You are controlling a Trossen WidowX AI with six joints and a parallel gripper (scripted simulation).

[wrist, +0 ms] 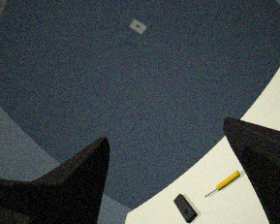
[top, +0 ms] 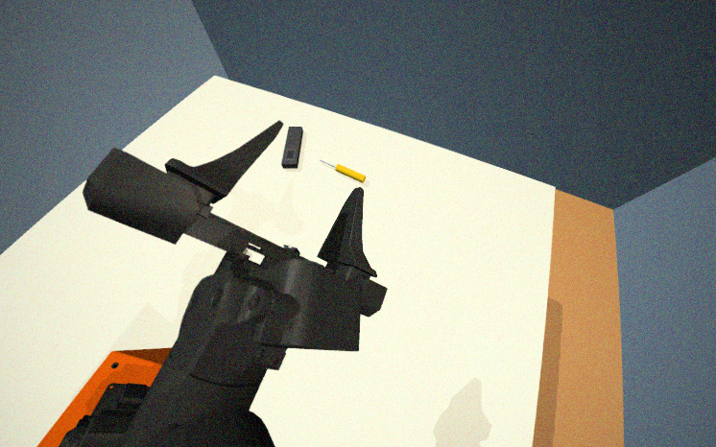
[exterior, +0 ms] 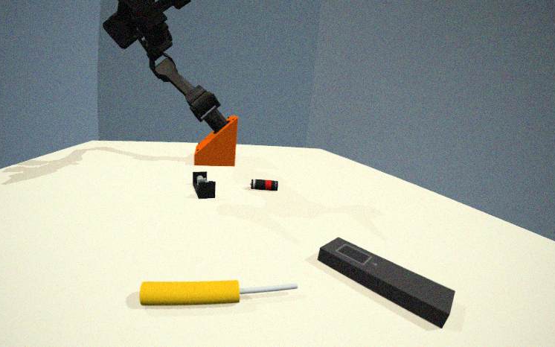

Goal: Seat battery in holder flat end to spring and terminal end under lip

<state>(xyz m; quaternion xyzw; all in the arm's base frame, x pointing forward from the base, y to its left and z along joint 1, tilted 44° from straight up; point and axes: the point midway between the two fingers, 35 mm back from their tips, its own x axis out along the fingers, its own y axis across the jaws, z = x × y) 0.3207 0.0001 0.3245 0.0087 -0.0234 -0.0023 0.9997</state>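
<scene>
Right now my gripper tip is 380 mm above the battery, 280 mm to the right of it and 30 mm past it. From my gripper tip the other things lie so: black remote-like box 370 mm below, 320 mm ahead, 300 mm to the left; yellow-handled screwdriver 380 mm below, 290 mm ahead, 130 mm to the left.
</scene>
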